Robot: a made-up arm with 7 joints. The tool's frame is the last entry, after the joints.
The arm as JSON. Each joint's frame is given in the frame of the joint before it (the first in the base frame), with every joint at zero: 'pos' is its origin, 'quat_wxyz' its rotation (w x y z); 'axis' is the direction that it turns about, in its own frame. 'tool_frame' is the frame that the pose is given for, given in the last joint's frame.
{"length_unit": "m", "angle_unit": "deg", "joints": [
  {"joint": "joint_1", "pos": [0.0, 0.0, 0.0], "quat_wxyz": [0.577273, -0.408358, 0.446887, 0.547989], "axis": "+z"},
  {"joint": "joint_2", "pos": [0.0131, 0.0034, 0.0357], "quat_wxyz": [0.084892, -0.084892, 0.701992, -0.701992], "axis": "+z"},
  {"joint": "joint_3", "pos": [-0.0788, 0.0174, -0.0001], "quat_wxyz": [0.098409, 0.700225, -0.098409, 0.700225], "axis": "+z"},
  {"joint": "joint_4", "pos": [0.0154, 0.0, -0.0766], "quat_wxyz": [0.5, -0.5, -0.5, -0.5], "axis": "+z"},
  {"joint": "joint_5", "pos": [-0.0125, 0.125, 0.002], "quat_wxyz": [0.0, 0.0, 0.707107, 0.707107], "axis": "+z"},
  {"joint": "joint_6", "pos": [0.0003, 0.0, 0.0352], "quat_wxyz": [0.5, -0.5, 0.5, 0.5], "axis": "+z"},
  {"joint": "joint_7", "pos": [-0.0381, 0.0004, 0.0], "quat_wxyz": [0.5, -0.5, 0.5, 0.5], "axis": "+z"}
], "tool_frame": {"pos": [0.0, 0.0, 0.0], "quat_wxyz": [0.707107, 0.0, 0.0, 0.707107]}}
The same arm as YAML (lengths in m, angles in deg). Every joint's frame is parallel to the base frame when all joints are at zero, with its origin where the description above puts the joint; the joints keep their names.
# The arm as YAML. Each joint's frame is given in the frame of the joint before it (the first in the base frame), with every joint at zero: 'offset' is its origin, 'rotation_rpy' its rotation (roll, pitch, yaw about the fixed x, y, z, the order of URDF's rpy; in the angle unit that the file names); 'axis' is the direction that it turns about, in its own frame. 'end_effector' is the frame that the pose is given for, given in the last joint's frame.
length_unit: m
angle_unit: deg
chain:
  - id: joint_1
    offset: [0.0, 0.0, 0.0]
    rotation_rpy: [0.0, 0.0, 0.0]
    axis: [0.068403, 0.961235, 0.26711]
  - id: joint_2
    offset: [-0.001, 0.038, -0.003]
    rotation_rpy: [0.0, 0.0, 0.0]
    axis: [0.968889, -0.0002, -0.247497]
  - id: joint_3
    offset: [-0.02, 0.005, -0.078]
    rotation_rpy: [0.0, 0.0, 0.0]
    axis: [0.247497, -0.0001, 0.968889]
  - id: joint_4
    offset: [-0.004, 0.0, -0.078]
    rotation_rpy: [0.0, 0.0, 0.0]
    axis: [0.0002, 1.0, 0.0]
  - id: joint_5
    offset: [0.118, 0.002, -0.043]
    rotation_rpy: [0.0, 0.0, 0.0]
    axis: [0.968889, -0.0002, -0.247497]
  - id: joint_6
    offset: [0.034, 0.0, -0.009]
    rotation_rpy: [0.0, 0.0, 0.0]
    axis: [0.0002, 1.0, 0.0]
  - id: joint_7
    offset: [0.037, 0.0, -0.009]
    rotation_rpy: [0.0, 0.0, 0.0]
    axis: [0.247497, -0.0001, 0.968889]
end_effector:
  offset: [0.0, 0.0, 0.0]
  rotation_rpy: [0.0, 14.33, -0.01]

